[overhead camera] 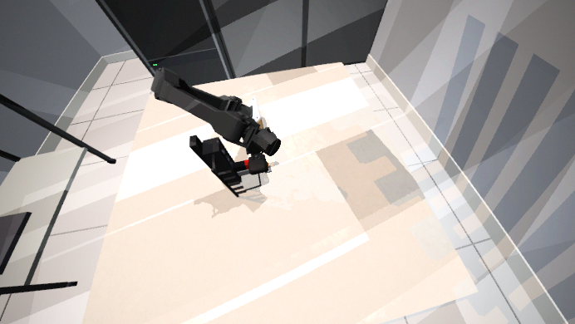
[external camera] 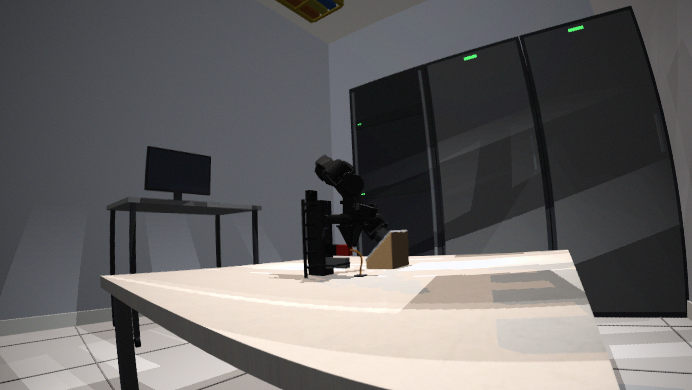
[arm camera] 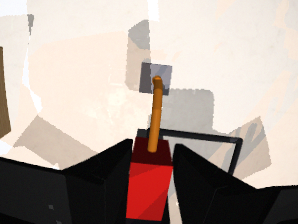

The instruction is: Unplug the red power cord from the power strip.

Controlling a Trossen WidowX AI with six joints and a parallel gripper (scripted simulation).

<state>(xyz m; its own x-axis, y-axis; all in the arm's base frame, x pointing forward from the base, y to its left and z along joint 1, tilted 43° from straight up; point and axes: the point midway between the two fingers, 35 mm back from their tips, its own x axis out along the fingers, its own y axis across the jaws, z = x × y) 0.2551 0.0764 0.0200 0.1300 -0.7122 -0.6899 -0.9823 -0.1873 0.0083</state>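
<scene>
Right now the red plug is 5 cm to the right of my gripper tip and 1 cm ahead of it.
</scene>
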